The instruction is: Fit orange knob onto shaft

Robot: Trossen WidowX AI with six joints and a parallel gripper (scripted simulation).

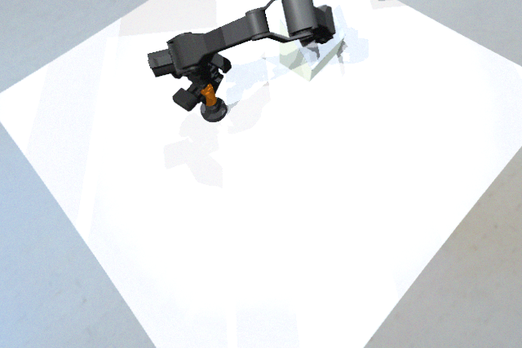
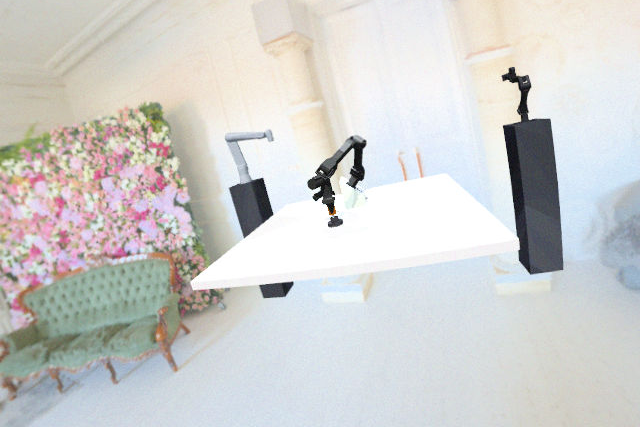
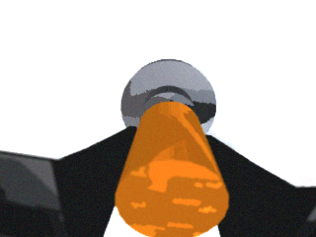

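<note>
The orange knob is 3 cm above my gripper tip. The rest, counted from my gripper tip: dark round pedestal 4 cm below.
</note>
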